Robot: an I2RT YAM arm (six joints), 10 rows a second.
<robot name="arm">
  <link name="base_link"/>
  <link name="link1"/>
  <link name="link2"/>
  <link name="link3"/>
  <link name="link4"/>
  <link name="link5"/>
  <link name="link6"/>
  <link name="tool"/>
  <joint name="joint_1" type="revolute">
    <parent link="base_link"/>
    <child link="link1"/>
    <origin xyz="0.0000 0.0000 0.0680"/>
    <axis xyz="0 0 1"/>
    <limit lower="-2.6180" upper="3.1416"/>
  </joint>
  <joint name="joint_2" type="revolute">
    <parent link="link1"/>
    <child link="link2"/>
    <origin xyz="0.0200 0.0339 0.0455"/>
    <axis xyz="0 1 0"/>
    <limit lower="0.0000" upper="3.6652"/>
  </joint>
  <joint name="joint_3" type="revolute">
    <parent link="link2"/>
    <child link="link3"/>
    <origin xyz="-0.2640 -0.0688 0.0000"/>
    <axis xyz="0 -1 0"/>
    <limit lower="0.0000" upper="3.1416"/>
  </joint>
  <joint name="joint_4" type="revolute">
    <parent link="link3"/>
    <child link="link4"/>
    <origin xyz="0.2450 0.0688 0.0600"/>
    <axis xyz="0 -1 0"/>
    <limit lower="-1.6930" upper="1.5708"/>
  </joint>
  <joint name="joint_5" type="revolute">
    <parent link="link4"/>
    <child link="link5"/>
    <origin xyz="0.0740 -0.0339 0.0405"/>
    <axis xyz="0 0 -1"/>
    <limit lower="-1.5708" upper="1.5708"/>
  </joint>
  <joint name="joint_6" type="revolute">
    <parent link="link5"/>
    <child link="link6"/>
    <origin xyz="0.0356 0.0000 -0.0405"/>
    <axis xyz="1 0 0"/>
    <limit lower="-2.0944" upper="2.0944"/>
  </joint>
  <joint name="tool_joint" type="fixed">
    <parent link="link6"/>
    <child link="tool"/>
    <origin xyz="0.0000 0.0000 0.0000" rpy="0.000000 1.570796 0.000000"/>
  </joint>
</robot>
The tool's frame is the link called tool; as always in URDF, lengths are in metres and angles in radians.
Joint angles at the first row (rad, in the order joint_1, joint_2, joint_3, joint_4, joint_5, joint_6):
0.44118 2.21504 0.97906 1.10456 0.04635 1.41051
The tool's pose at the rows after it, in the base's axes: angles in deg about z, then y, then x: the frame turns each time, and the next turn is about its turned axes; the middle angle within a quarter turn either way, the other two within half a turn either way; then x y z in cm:
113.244, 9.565, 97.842, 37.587, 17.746, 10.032
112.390, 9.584, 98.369, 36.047, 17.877, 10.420
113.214, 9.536, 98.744, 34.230, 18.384, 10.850
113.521, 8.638, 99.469, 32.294, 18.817, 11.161
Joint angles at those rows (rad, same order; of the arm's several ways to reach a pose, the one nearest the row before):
0.44651 2.18873 0.93863 1.11487 0.06313 1.41089
0.46940 2.14294 0.87870 1.11947 0.10204 1.41661
0.50411 2.09449 0.81769 1.12516 0.12301 1.42119
0.54226 2.04491 0.75474 1.12480 0.15468 1.44369

